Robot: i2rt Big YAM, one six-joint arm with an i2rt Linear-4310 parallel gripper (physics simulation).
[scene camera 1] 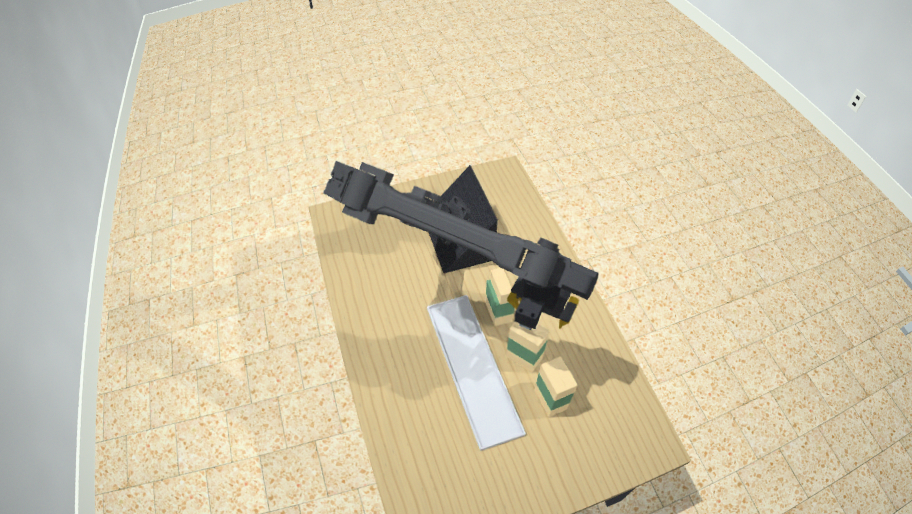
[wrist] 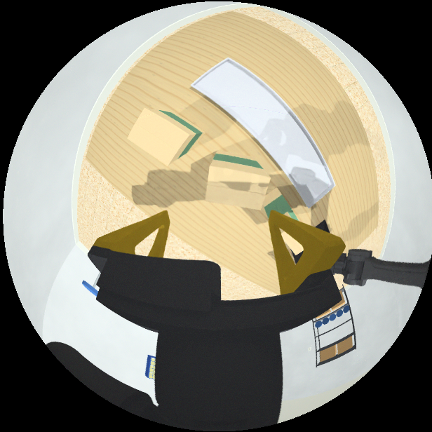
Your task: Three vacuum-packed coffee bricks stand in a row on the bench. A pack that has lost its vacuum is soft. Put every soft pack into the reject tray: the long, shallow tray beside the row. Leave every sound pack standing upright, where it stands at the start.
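Places are measured from the arm's base along level axes (x back, y left, z down), in metres.
Pixels of known places: gripper, fingertip midpoint: (scene camera 1: 540,318).
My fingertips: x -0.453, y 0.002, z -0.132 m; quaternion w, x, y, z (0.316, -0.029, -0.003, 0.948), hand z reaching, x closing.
Observation:
Ahead of a thing's pixels: the offset from my fingertips to its top centre. Level surfaces: height alone.
Three cream coffee packs with green bands stand upright in a row on the bench. The pack nearest the arm base (scene camera 1: 500,305) (wrist: 278,206) is partly hidden by the gripper in both views. The middle pack {dy -0.021, dx +0.012, dz +0.088 m} (scene camera 1: 526,346) (wrist: 236,176) has a shadow across it in the wrist view. The third pack {dy -0.021, dx -0.113, dz +0.068 m} (scene camera 1: 556,383) (wrist: 161,136) stands at the far end. Which are soft cannot be told by sight. The long white reject tray {dy -0.141, dx +0.047, dz +0.195 m} (scene camera 1: 491,408) (wrist: 235,92) lies beside the row and is empty. My gripper (scene camera 1: 538,311) (wrist: 218,215) is open and empty, above the row near the middle pack.
The wooden bench {dz +0.209 m} (scene camera 1: 421,459) (wrist: 165,65) carries the black arm base (scene camera 1: 471,191) behind the row. The arm reaches across above the base, over the bench's back part. The bench's long edge runs along the packs' side opposite the tray.

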